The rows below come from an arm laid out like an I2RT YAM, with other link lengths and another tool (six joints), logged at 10 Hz.
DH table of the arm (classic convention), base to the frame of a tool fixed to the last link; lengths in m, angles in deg. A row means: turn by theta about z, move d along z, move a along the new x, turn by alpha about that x. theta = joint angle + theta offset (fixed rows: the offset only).
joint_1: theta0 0; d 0.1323; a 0.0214; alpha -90
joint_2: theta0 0; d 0; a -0.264; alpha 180
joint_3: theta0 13.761; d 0; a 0.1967; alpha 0
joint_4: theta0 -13.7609; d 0.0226; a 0.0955; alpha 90
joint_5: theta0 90; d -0.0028; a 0; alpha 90
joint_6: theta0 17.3; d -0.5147; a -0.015; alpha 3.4
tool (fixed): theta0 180; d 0.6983; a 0; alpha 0
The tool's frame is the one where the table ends.
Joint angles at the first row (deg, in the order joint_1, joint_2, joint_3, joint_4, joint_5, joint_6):
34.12 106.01 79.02 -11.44 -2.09 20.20
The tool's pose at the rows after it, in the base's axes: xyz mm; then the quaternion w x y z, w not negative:
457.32 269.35 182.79 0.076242 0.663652 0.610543 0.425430
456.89 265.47 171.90 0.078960 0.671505 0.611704 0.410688
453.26 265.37 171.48 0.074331 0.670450 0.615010 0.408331
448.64 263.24 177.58 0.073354 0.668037 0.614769 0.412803
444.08 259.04 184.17 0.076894 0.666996 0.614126 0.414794
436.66 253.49 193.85 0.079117 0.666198 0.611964 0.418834
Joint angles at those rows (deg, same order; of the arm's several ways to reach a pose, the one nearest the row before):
34.18 107.69 79.10 -12.88 -0.76 21.02
34.10 108.41 79.04 -13.88 -0.10 21.26
34.10 107.90 78.68 -14.41 -0.69 21.11
34.10 106.30 77.62 -14.42 -0.92 21.02
34.10 104.56 76.80 -15.03 -0.59 20.85
34.15 101.92 75.55 -15.86 -0.35 20.91

